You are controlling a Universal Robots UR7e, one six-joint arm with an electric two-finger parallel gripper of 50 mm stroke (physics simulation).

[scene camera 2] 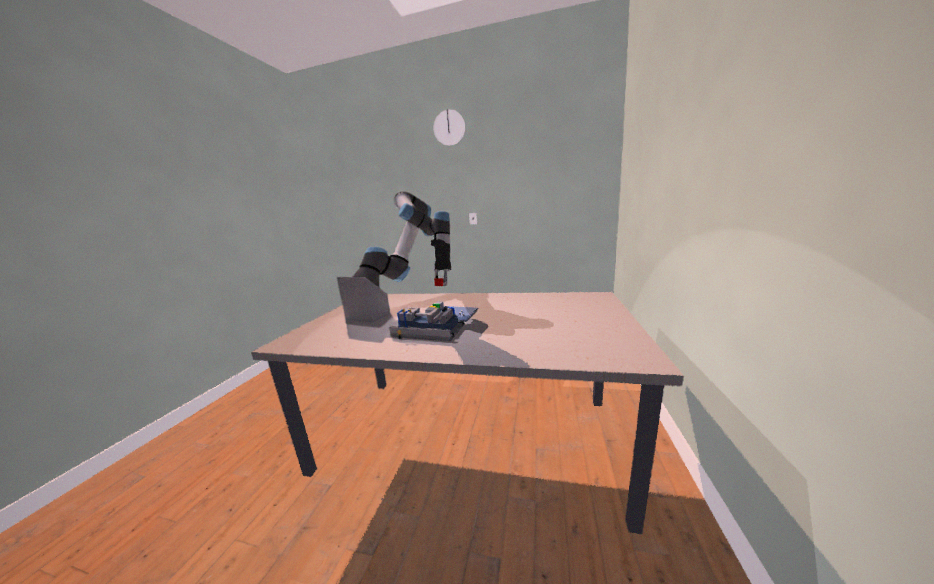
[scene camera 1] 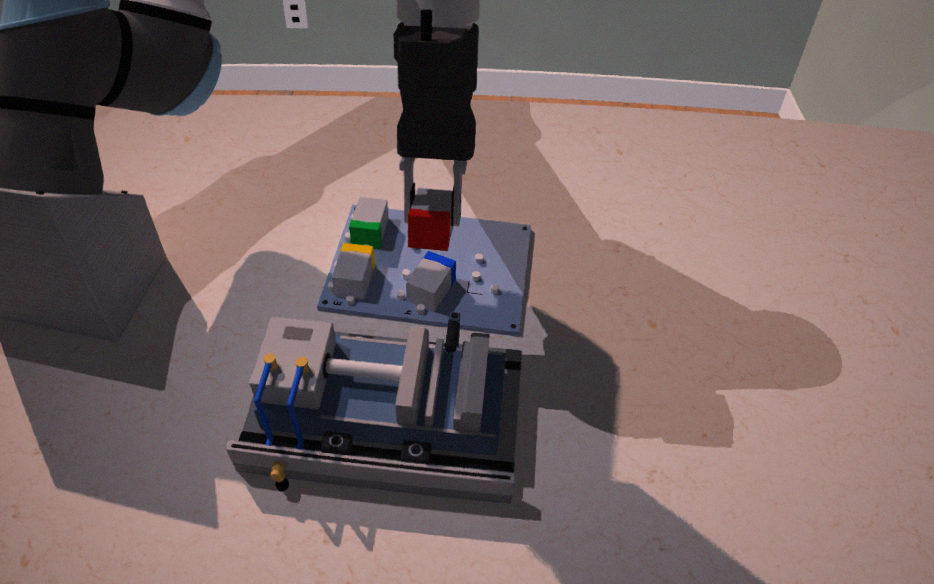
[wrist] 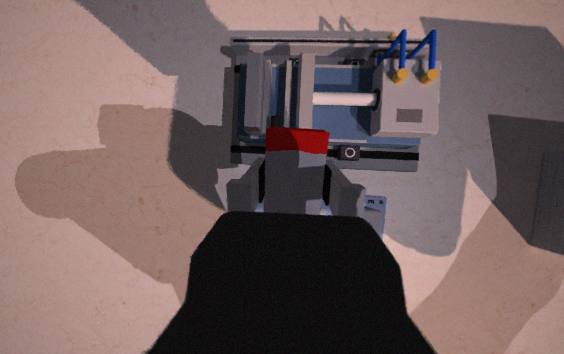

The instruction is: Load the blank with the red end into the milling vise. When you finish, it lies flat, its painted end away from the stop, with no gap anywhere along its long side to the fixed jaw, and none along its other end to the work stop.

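The grey blank with the red end [scene camera 1: 429, 228] [scene camera 2: 438, 282] [wrist: 297, 140] is held in the air, its red end toward the vise side. My gripper [scene camera 1: 432, 205] [scene camera 2: 440, 277] [wrist: 293, 172] is shut on its two long sides, above the blue plate and behind the milling vise [scene camera 1: 371, 406] [scene camera 2: 423, 331] [wrist: 342, 132]. The fixed jaw [scene camera 1: 473, 385] [wrist: 254, 95] and the moving jaw [scene camera 1: 412, 378] [wrist: 305, 92] stand apart, with thin upright strips between them. The dark work stop [scene camera 1: 452, 333] stands at the jaw gap's end nearest the plate; in the wrist view the blank partly hides that area.
On the blue plate [scene camera 1: 509, 241] stand the green-ended blank [scene camera 1: 369, 219], the yellow-ended blank [scene camera 1: 353, 274], the blue-ended blank [scene camera 1: 428, 282] and several white pegs. Blue hoses [scene camera 1: 296, 402] [wrist: 402, 50] with yellow fittings rise over the vise's grey block [scene camera 1: 292, 365] [wrist: 410, 100].
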